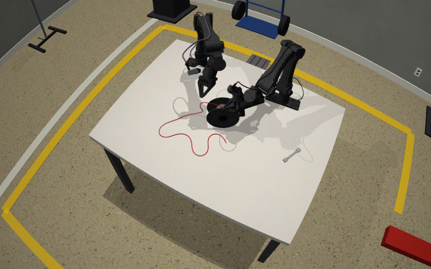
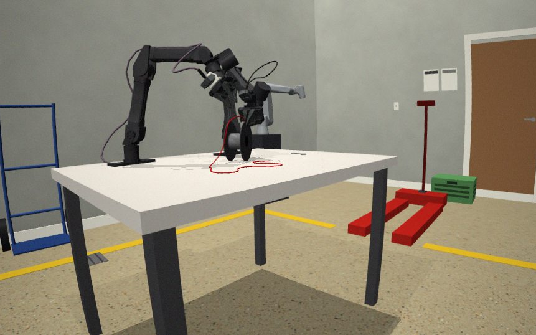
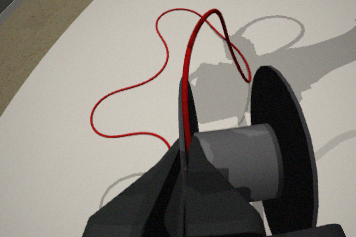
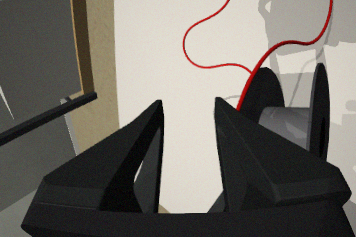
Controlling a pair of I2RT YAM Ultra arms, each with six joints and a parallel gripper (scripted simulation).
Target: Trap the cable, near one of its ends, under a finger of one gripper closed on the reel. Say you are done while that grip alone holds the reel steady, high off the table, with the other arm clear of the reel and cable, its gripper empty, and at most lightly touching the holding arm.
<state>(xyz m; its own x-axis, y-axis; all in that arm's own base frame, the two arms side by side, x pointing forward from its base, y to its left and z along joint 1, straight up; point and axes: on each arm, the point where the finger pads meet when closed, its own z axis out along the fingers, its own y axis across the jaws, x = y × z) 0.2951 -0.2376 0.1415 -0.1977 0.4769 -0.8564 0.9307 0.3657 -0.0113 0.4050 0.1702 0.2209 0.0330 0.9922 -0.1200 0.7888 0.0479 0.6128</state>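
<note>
Now: the black reel 60 mm below my left hand, 20 mm to the right of it and 20 mm behind it. The rest, counted from my left hand: small grey dumbbell-shaped part (370 mm to the left, 140 mm below, 40 mm behind).
</note>
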